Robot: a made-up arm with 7 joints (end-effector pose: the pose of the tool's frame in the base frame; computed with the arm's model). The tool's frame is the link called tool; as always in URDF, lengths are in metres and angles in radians. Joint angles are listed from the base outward.
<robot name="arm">
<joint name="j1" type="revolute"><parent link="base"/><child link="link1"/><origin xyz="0 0 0.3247" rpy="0 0 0"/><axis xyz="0 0 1"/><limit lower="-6.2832" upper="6.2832" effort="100" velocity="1"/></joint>
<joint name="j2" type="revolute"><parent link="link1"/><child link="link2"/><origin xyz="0 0 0" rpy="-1.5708 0 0"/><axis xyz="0 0 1"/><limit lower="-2.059" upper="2.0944" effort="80" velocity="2.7"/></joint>
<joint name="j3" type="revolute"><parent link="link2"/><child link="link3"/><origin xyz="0 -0.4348 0" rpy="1.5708 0 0"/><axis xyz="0 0 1"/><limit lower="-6.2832" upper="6.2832" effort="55" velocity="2.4"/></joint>
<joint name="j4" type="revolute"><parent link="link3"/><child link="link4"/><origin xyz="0.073 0 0" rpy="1.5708 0 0"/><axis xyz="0 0 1"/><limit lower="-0.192" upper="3.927" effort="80" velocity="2.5"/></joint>
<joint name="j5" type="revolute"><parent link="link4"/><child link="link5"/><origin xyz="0.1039 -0.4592 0" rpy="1.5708 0 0"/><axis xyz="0 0 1"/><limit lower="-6.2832" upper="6.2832" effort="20" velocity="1"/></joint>
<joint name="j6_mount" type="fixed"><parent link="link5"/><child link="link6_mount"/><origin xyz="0 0 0" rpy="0 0 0"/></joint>
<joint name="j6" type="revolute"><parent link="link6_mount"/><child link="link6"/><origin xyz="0 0 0" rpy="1.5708 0 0"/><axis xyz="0 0 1"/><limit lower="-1.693" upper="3.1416" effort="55" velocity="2.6"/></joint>
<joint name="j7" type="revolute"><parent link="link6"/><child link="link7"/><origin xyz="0.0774 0.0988 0" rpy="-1.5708 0 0"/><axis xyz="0 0 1"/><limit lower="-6.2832" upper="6.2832" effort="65" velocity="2.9"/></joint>
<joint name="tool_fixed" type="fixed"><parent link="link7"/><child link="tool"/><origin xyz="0 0 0" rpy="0 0 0"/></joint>
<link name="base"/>
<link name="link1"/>
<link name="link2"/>
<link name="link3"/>
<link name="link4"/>
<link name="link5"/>
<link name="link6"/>
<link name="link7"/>
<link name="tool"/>
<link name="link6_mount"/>
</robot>
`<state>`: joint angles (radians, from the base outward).
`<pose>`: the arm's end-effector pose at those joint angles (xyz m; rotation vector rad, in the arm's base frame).
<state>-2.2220 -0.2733 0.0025 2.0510 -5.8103 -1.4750 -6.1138</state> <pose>-0.1002 -0.0533 1.1755 -0.6888 0.4693 1.2305</pose>
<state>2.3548 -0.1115 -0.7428 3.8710 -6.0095 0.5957 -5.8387</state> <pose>0.0800 -0.4611 1.0825 0.2494 0.0383 -0.8758</pose>
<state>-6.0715 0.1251 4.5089 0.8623 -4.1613 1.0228 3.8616</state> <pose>0.0620 -0.5890 0.4898 1.8570 -0.6421 1.6714</pose>
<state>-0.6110 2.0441 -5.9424 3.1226 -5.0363 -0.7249 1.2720</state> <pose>0.6021 -0.5813 -0.0780 0.8239 2.0332 -1.2682</pose>
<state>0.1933 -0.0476 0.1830 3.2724 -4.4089 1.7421 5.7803</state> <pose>-0.2034 0.0417 1.2478 -0.2438 -1.9370 -1.1099</pose>
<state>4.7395 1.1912 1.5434 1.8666 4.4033 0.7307 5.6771</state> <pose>0.6184 -0.6491 0.5640 1.9953 0.6590 0.6199</pose>
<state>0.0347 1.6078 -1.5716 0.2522 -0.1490 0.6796 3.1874</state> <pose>-0.0948 -0.3212 0.3292 -1.2313 -0.8755 0.9167</pose>
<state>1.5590 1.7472 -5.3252 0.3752 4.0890 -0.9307 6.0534</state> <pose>-0.2783 0.0121 0.2508 0.4754 -0.5333 0.9857</pose>
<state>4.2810 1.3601 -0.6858 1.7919 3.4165 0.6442 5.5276</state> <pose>-0.6696 -0.5152 -0.0074 -1.3154 -1.7293 1.5874</pose>
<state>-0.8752 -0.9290 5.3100 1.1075 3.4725 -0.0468 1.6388</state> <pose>-0.3314 -0.3287 0.7302 1.2344 -0.8736 0.8269</pose>
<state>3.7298 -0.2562 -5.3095 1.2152 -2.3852 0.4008 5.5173</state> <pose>0.0910 -0.5956 0.7097 1.2059 1.1571 -1.6580</pose>
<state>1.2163 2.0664 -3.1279 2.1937 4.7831 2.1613 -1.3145</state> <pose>0.1938 0.8676 0.3029 0.3240 -1.7222 0.0260</pose>
